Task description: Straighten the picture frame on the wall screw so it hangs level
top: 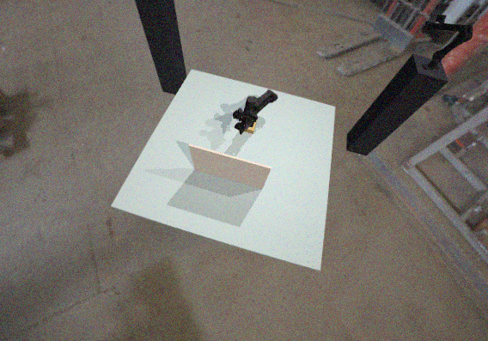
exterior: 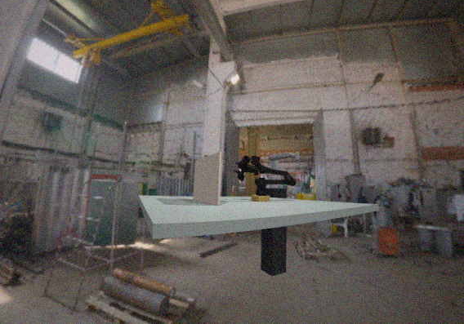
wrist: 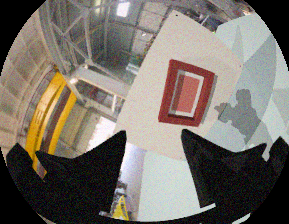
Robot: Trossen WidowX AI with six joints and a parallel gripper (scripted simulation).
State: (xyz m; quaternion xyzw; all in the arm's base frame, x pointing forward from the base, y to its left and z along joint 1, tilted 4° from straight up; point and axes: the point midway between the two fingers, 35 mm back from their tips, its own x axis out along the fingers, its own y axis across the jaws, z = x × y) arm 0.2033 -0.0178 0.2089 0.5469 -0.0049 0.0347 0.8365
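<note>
My gripper tip is now 200 mm short of the picture frame, 90 mm above it and 30 mm to the left of it. Round my gripper tip: wall panel (210 mm ahead, 100 mm below, 20 mm to the right).
</note>
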